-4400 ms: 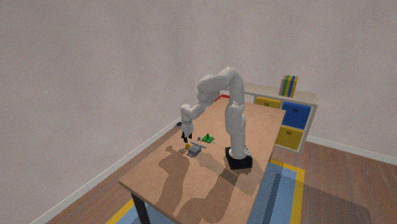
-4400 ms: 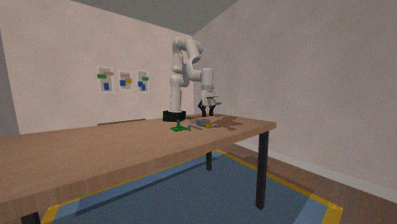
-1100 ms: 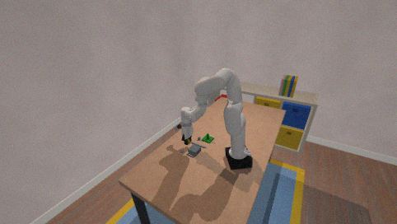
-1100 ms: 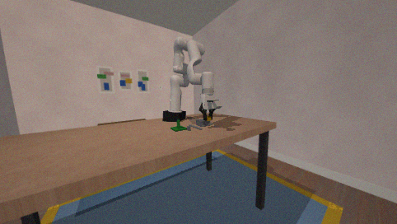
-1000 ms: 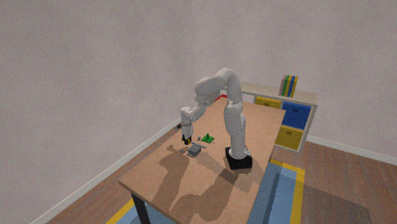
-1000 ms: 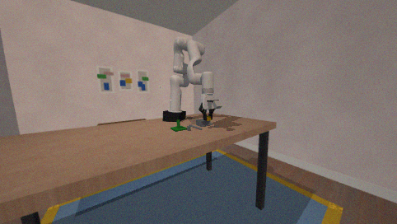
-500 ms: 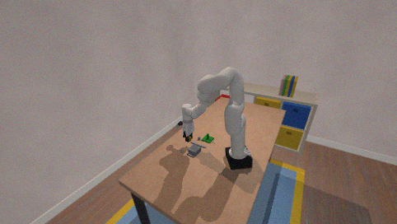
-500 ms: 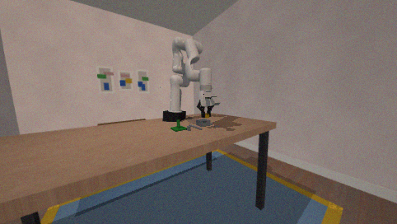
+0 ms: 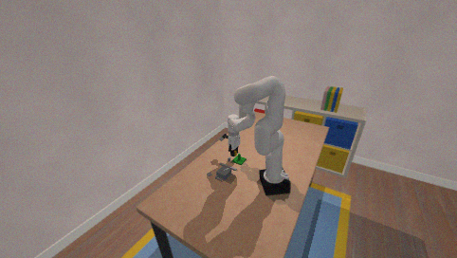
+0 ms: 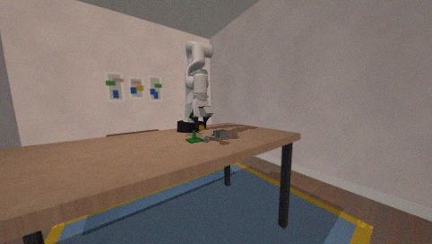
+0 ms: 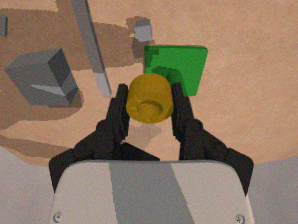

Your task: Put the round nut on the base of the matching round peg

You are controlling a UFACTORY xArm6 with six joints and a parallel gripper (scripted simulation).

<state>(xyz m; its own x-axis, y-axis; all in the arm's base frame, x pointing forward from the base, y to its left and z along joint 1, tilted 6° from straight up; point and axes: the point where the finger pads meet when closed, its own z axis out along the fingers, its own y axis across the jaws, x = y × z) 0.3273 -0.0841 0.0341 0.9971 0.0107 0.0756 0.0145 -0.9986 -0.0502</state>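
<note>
The small grey cube is 40 mm ahead of my hand, 10 mm to the left of it and 80 mm below it. Also, from my hand: small grey disc 80 mm ahead, 200 mm to the left, 90 mm below; then grey block 10 mm behind, 160 mm to the left, 70 mm below; then grey bar 10 mm ahead, 70 mm to the left, 90 mm below.
</note>
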